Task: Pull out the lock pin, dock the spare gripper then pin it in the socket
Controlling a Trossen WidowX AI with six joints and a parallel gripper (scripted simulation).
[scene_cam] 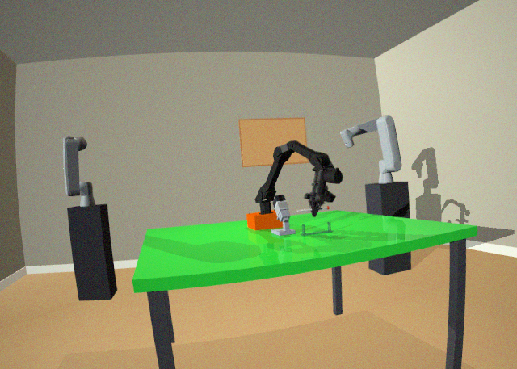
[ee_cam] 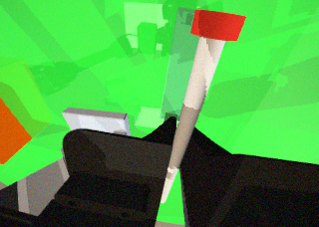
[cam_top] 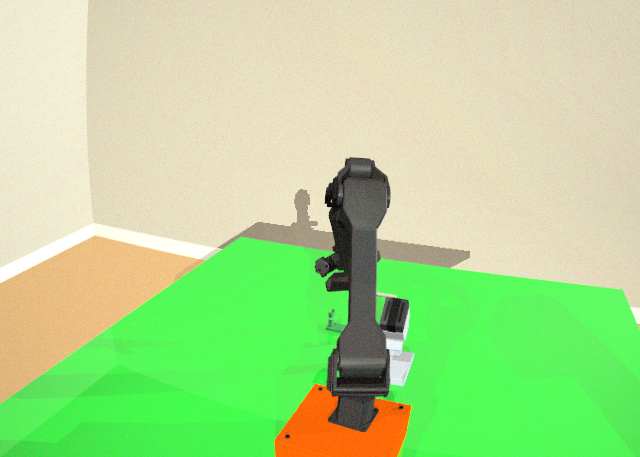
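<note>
Now: gripper tip 50 mm above the pin cradle and 10 mm to the right of it. From my gripper tip the other things lie so: socket 110 mm to the right, 100 mm behind, 20 mm below; then spare gripper 120 mm behind, 110 mm to the right, 40 mm above.
</note>
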